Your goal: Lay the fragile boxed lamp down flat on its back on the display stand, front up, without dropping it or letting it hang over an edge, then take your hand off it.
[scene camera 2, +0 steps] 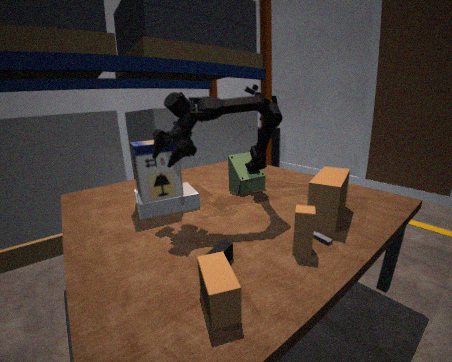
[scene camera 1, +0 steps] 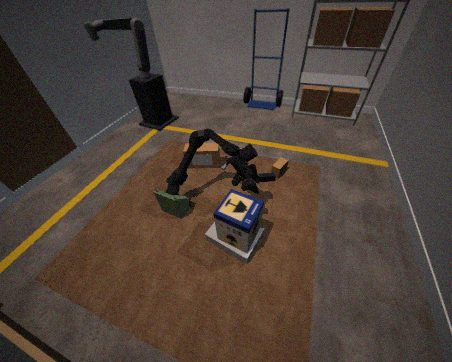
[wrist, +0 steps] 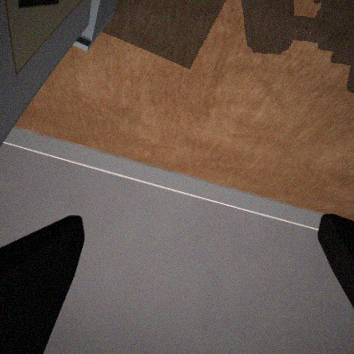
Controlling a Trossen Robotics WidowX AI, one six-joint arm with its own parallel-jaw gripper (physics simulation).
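Places are measured from the arm's base along level axes (x right, y back, z down), in millimetres.
Where they show: gripper, fingertip midpoint: (scene camera 2: pixel 160 162) (scene camera 1: pixel 258 188) (wrist: pixel 203 226); arm's base at its link origin: (scene camera 2: pixel 252 168) (scene camera 1: pixel 171 193).
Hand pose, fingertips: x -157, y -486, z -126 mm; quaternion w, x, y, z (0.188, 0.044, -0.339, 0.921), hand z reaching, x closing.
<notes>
Each offset is from my fingertips to the centre of the thing. "*": to the spot under its first point. Level surfaces: height alone.
The boxed lamp (scene camera 1: pixel 239 220) (scene camera 2: pixel 144 172) stands upright on the display stand (scene camera 1: pixel 215 236) (scene camera 2: pixel 190 198). It has a blue-edged top with a lamp picture, and lamp pictures also show on the sides facing both scene cameras. Part of the box @[* dx +108, dy -16, dz +81 mm] (wrist: pixel 30 30) shows at the upper left in the wrist view. My gripper (scene camera 1: pixel 247 186) (scene camera 2: pixel 164 161) (wrist: pixel 203 226) is open, with nothing between its fingers. It is in the air beside the box's upper part, and its fingers cover part of the box in scene camera 2. Whether they touch it cannot be told.
The arm's green base (scene camera 1: pixel 172 204) (scene camera 2: pixel 240 175) stands on the wooden table @[dz +235 mm] (scene camera 1: pixel 125 250) (scene camera 2: pixel 115 280). A large carton @[dx -263, dy +544, dz +156 mm] (scene camera 2: pixel 327 195), a narrow carton @[dx -371, dy +293, dz +171 mm] (scene camera 2: pixel 303 230), another carton @[dx -421, dy -5, dz +191 mm] (scene camera 2: pixel 220 290), a black block @[dx -308, dy +49, dz +211 mm] (scene camera 2: pixel 226 250) and a small grey bar @[dx -335, dy +381, dz +230 mm] (scene camera 2: pixel 323 238) are also on the table.
</notes>
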